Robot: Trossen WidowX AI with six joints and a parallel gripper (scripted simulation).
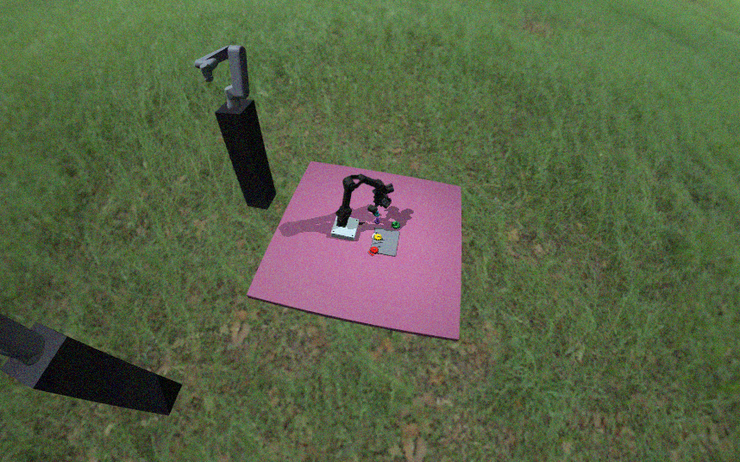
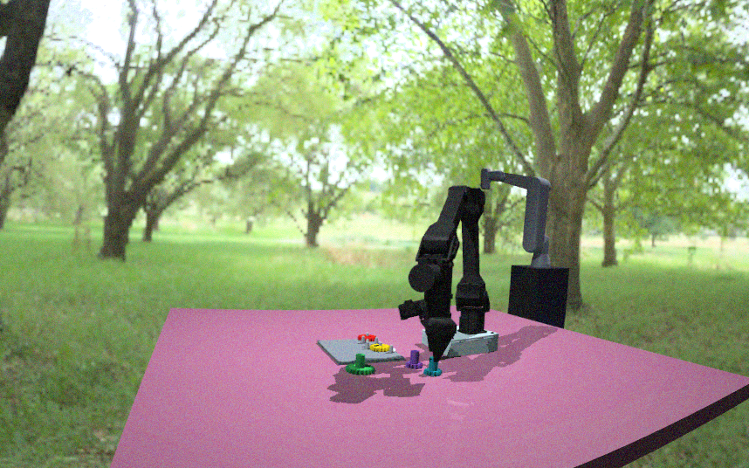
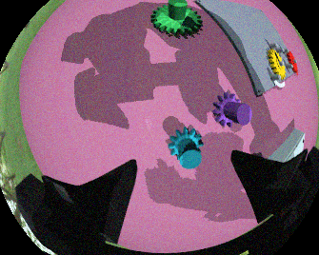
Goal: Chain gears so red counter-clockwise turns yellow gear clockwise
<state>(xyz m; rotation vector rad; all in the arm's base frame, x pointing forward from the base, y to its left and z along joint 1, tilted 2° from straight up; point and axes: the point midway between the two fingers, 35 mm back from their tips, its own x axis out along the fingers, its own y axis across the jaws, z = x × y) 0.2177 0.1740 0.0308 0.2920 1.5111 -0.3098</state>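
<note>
The teal gear lies 30 mm below my gripper tip. Also, from my gripper tip: yellow gear 40 mm ahead, 210 mm to the right, 30 mm below; then green gear 150 mm ahead, 70 mm to the right, 30 mm below; then purple gear 10 mm ahead, 70 mm to the right, 30 mm below.
</note>
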